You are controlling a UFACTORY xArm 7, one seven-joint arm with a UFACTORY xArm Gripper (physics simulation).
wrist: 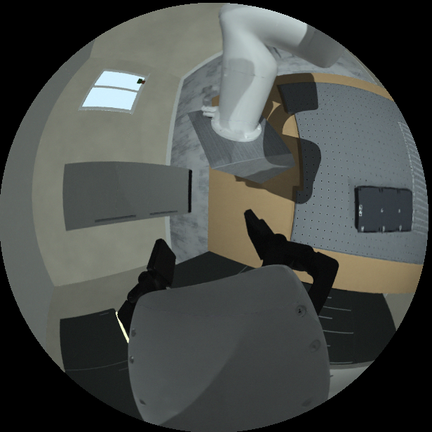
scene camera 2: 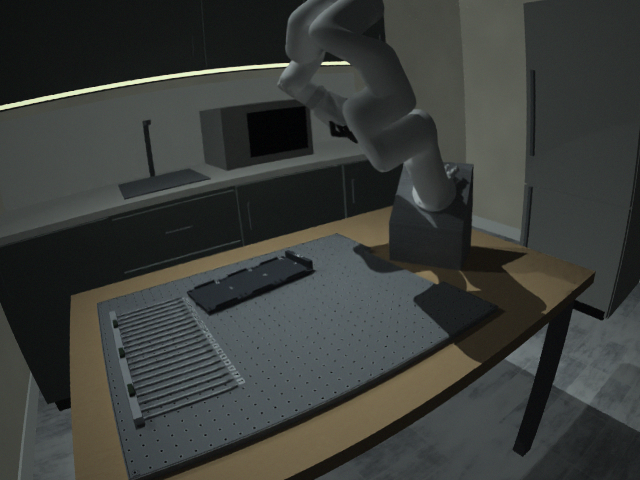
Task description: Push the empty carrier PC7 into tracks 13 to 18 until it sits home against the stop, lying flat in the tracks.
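Seen in the pictures: arm's base, origin of the base link: [scene camera 2: 434, 191].
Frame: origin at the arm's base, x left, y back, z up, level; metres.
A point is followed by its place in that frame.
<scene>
The dark flat carrier PC7 [scene camera 2: 253, 283] {y -0.522, x 0.011, z -0.168 m} [wrist: 384, 210] lies on the pegboard, with a raised block at its right end in the scene view. Its left end is close to the back corner of the ribbed tracks [scene camera 2: 173, 352] {y -0.725, x 0.252, z -0.179 m} [wrist: 418, 175]. The printed numbers along the tracks' right ends are too small to read. A light stop bar [scene camera 2: 126, 370] {y -0.817, x 0.317, z -0.163 m} with small green blocks runs along the tracks' left ends. My gripper [scene camera 2: 342, 130] [wrist: 205, 235] is open and empty, high above and away from the carrier, partly hidden behind the arm in the scene view.
The pegboard [scene camera 2: 330, 330] {y -0.395, x 0.272, z -0.179 m} [wrist: 335, 125] lies on the wooden table [scene camera 2: 413, 384] {y -0.306, x 0.481, z -0.192 m} [wrist: 230, 215]. The arm's grey pedestal [scene camera 2: 429, 237] {y -0.049, x 0.058, z -0.107 m} [wrist: 240, 160] stands at the table's back right. A microwave [scene camera 2: 222, 136] and a counter are behind the table; a fridge [scene camera 2: 578, 155] stands at the right.
</scene>
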